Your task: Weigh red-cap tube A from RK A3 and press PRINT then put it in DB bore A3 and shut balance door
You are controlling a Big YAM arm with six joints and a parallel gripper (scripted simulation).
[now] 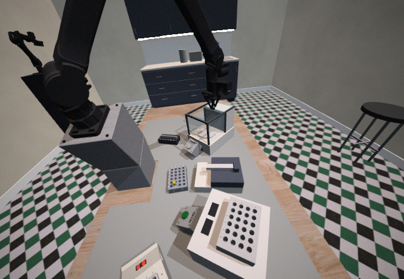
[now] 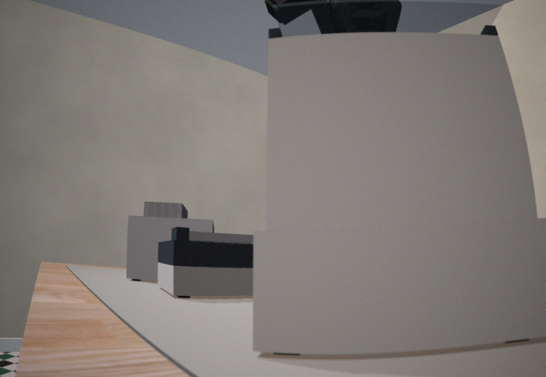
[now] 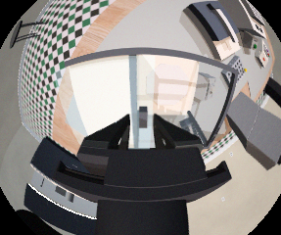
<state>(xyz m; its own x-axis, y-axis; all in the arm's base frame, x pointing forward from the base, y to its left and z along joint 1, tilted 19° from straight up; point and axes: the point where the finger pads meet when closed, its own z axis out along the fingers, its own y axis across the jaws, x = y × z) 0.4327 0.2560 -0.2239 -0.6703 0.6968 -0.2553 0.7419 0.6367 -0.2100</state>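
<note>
My gripper is now 20 mm short of the balance door, 20 mm to the right of it and 10 mm above it. The rest, counted from my hand: magnet block: 300 mm behind, 20 mm to the left, 200 mm below; spectrophotometer: 30 mm behind, 330 mm to the right, 160 mm below; tube rack: 220 mm behind, 300 mm to the right, 210 mm below.
</note>
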